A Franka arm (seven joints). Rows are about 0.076 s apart.
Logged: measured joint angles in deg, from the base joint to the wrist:
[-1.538 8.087 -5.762 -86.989 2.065 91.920 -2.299]
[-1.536 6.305 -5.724 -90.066 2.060 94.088 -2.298]
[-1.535 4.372 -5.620 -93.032 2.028 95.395 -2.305]
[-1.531 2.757 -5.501 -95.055 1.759 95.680 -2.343]
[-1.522 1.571 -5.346 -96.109 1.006 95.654 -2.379]
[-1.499 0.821 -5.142 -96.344 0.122 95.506 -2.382]
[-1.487 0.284 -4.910 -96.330 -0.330 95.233 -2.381]
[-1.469 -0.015 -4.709 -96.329 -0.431 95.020 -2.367]
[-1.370 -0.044 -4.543 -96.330 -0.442 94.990 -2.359]
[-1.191 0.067 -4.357 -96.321 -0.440 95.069 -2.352]
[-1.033 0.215 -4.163 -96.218 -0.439 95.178 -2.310]
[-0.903 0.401 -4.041 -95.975 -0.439 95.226 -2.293]
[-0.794 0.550 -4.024 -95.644 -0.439 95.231 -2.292]
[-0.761 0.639 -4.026 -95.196 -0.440 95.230 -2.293]
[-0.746 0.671 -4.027 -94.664 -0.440 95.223 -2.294]
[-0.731 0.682 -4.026 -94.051 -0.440 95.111 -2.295]
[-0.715 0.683 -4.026 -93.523 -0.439 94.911 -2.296]
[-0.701 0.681 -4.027 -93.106 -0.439 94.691 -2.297]
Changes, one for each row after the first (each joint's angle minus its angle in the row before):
[0.002 -1.782 0.038 -3.077 -0.005 2.168 0.001]
[0.001 -1.933 0.104 -2.966 -0.032 1.307 -0.007]
[0.004 -1.615 0.119 -2.023 -0.269 0.285 -0.038]
[0.009 -1.186 0.155 -1.054 -0.753 -0.026 -0.036]
[0.023 -0.750 0.204 -0.235 -0.884 -0.148 -0.003]
[0.012 -0.537 0.232 0.014 -0.452 -0.273 0.001]
[0.018 -0.299 0.201 0.001 -0.101 -0.213 0.014]
[0.099 -0.029 0.166 -0.001 -0.011 -0.030 0.008]
[0.179 0.111 0.186 0.009 0.002 0.079 0.007]
[0.158 0.148 0.194 0.103 0.001 0.109 0.042]
[0.130 0.186 0.122 0.243 0.000 0.048 0.017]
[0.109 0.149 0.017 0.331 0.000 0.005 0.001]
[0.033 0.089 -0.002 0.448 -0.001 -0.001 -0.001]
[0.015 0.032 -0.001 0.532 0.000 -0.007 -0.001]
[0.015 0.011 0.001 0.613 0.000 -0.112 -0.001]
[0.016 0.001 0.000 0.528 0.001 -0.200 -0.001]
[0.014 -0.002 -0.001 0.417 0.000 -0.220 -0.001]

